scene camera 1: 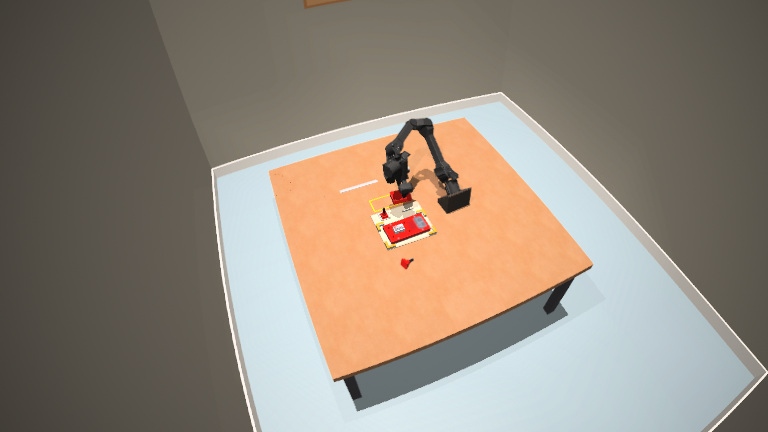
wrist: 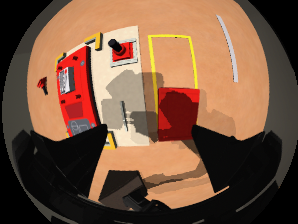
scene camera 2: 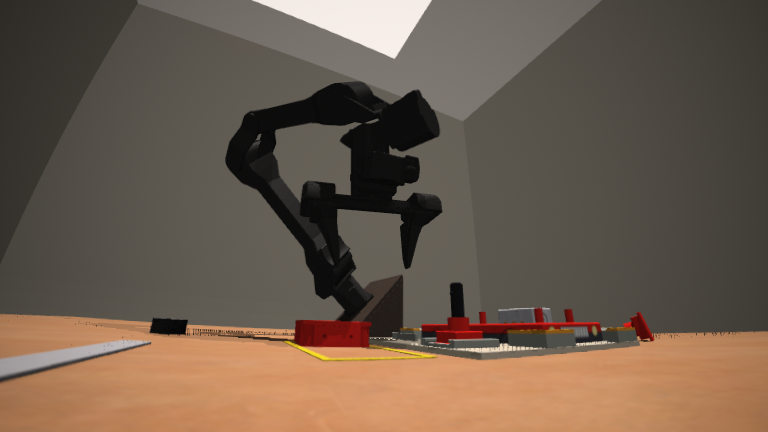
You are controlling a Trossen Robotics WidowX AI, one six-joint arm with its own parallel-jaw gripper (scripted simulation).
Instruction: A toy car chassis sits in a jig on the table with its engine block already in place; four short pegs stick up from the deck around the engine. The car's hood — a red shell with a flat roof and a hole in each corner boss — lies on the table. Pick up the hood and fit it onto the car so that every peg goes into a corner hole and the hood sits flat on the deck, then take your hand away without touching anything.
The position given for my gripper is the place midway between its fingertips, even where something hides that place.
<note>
My gripper (scene camera 2: 373, 267) is open, with nothing in its grasp. I also see a red hood (scene camera 2: 310, 333) and a jig (scene camera 2: 522, 343).
The red hood is seen too in the wrist view (wrist: 177, 107). My gripper shows as well in the wrist view (wrist: 150, 129). The jig also shows in scene camera 1 (scene camera 1: 402, 212) and in the wrist view (wrist: 118, 88).
</note>
